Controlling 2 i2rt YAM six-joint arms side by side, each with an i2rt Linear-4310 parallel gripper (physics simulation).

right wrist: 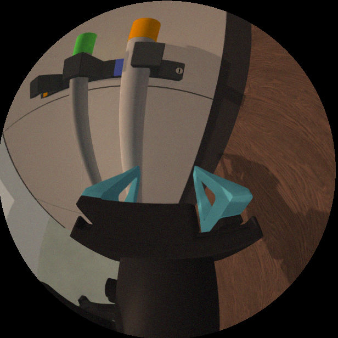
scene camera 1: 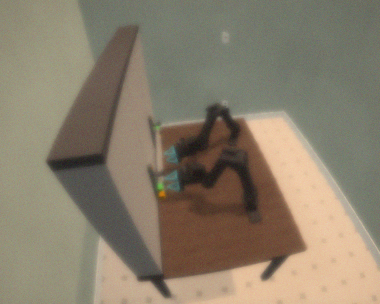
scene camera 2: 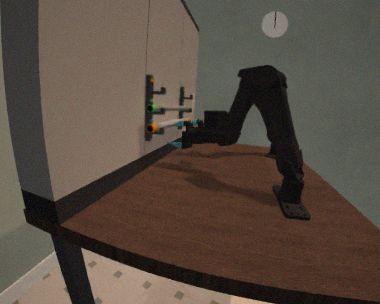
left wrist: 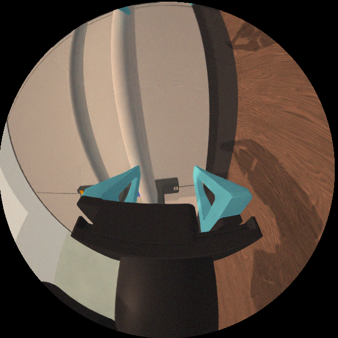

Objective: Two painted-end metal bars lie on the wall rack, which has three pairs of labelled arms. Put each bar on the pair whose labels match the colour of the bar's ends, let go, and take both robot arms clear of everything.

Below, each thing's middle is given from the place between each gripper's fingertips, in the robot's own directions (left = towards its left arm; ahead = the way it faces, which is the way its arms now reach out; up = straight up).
Labels:
I see the orange-ended bar [right wrist: 134, 80] 80 mm to the left of my right hand, 50 mm above it and 20 mm ahead of it. Also, from my right hand: green-ended bar [right wrist: 78, 86]: 120 mm above, 90 mm to the left, 20 mm ahead.
Right now my left hand is 40 mm short of the orange-ended bar, 130 mm to the left of it and 40 mm below it. Round my left hand: green-ended bar: 30 mm ahead, 130 mm to the right, 110 mm above.

